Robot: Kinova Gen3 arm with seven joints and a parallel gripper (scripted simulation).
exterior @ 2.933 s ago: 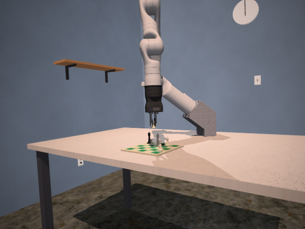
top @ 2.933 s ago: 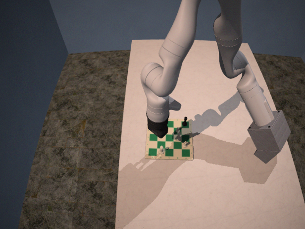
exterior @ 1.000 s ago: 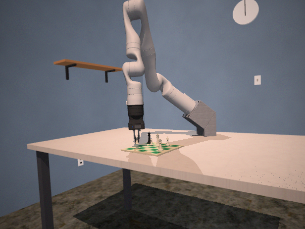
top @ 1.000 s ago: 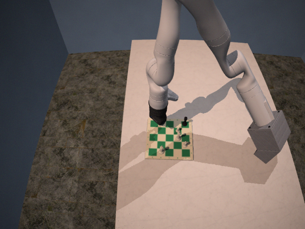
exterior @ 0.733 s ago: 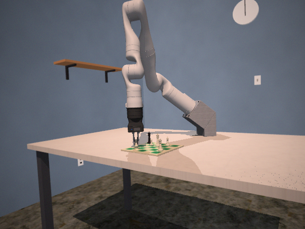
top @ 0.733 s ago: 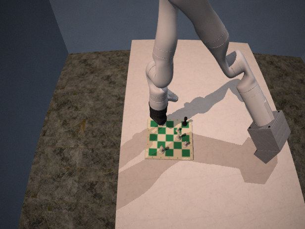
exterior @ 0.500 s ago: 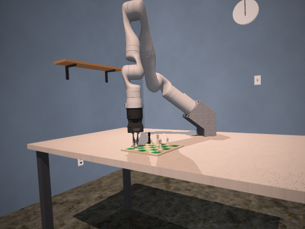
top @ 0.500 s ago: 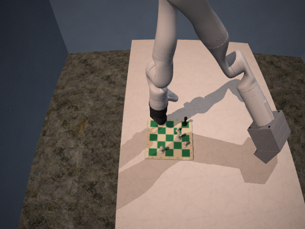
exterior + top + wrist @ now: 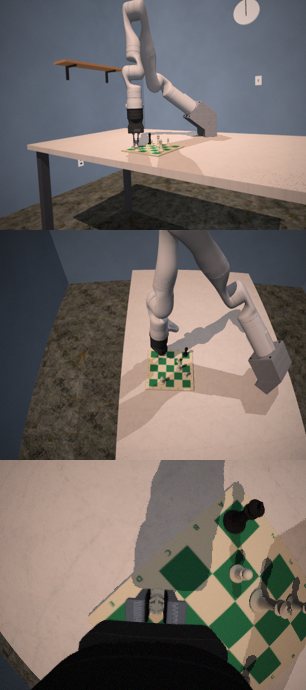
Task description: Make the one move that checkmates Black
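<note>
Right now the chessboard is 30 mm behind my hand, 80 mm to the left of it and 30 mm below it. The rest, counted from my hand: black piece 110 mm behind.
</note>
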